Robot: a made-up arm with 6 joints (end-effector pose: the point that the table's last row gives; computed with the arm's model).
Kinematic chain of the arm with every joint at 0, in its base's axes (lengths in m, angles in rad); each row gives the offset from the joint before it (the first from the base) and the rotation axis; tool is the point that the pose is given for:
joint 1: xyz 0 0 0.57 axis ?
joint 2: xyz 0.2 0 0 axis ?
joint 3: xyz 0 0 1.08 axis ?
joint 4: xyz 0 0 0.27 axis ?
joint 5: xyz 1.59 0 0 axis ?
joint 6: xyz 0.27 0 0 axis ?
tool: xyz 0 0 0
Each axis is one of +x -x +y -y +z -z.
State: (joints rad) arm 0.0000 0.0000 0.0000 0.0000 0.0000 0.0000
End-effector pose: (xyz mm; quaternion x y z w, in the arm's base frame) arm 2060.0 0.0 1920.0 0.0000 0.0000 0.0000 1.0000
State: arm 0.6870 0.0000 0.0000 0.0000 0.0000 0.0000
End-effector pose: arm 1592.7 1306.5 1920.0 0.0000 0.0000 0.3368 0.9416
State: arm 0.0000 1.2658 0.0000 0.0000 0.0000 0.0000
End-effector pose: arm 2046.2 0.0 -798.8 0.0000 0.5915 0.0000 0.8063
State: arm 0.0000 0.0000 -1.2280 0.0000 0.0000 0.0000
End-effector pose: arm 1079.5 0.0 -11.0 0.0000 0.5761 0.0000 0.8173
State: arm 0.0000 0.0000 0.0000 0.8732 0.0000 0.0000
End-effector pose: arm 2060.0 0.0 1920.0 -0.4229 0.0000 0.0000 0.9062
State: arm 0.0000 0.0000 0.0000 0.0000 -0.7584 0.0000
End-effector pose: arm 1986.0 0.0 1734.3 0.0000 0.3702 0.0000 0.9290
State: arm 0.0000 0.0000 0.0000 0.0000 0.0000 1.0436
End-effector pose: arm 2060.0 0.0 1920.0 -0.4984 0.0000 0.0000 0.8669
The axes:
joint 1: +z
joint 2: +y
joint 3: -y
joint 4: -x
joint 5: -y
joint 6: -x

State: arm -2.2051 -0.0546 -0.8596 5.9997 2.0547 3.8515
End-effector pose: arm -952.3 -1181.6 939.0 0.0463 -0.8280 -0.0093 0.5587
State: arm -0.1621 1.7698 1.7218 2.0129 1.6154 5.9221
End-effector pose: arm 2844.3 -218.1 435.2 -0.5113 -0.2186 0.6414 0.5286
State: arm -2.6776 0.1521 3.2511 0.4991 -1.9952 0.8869
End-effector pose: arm 945.4 604.8 1646.6 0.4278 -0.0728 0.8897 0.1422
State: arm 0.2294 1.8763 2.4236 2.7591 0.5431 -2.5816
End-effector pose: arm 2629.1 667.4 1312.9 -0.1110 -0.0422 0.2067 0.9712
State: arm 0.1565 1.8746 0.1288 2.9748 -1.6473 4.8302
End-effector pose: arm 1473.4 187.2 -1391.7 -0.7560 0.0354 0.0329 0.6528
